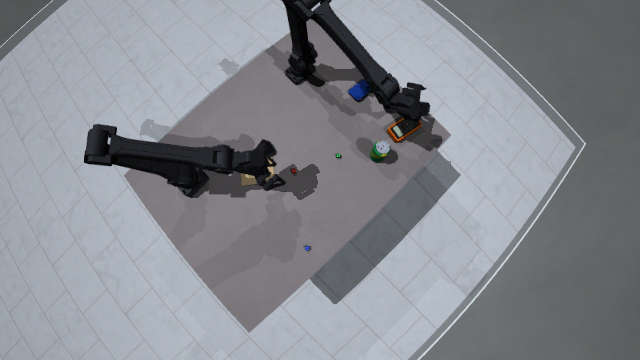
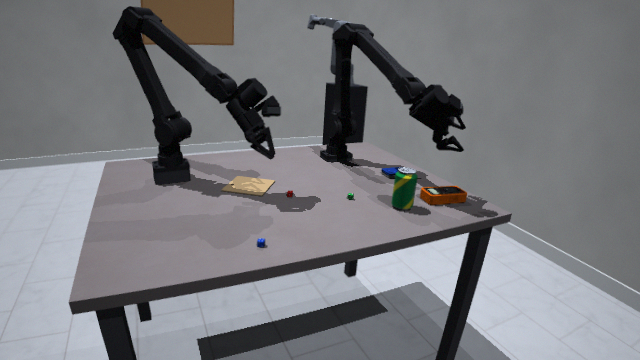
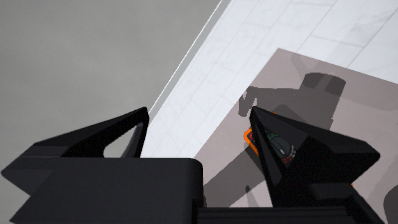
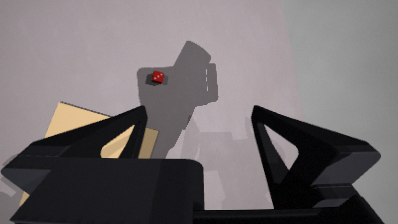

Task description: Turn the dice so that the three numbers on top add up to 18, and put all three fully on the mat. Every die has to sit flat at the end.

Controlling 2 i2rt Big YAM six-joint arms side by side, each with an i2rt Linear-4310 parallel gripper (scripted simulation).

Scene:
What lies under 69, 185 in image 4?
The right gripper.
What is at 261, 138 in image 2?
The right gripper.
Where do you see a tan mat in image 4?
66, 117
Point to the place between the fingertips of the left gripper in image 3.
At 199, 112

